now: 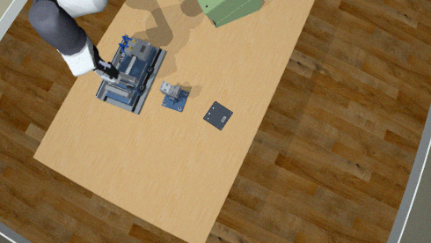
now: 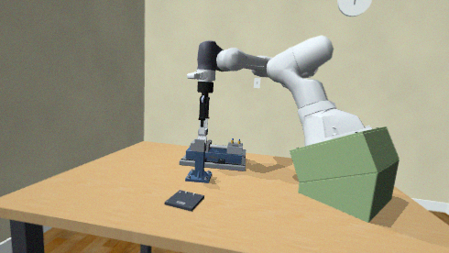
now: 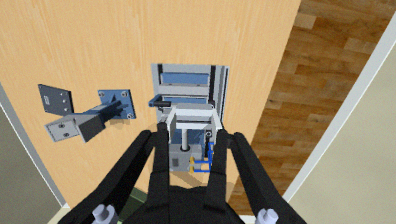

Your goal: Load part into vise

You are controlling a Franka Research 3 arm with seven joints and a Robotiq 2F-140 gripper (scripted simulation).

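Now: the grey part 2 cm below my hand. Round my hand: vise (13 cm below, 7 cm behind, 3 cm to the left); then dark work stop rod (8 cm below, 7 cm to the left, 1 cm ahead); then grey air cylinder (16 cm behind, 9 cm below, 3 cm to the left).
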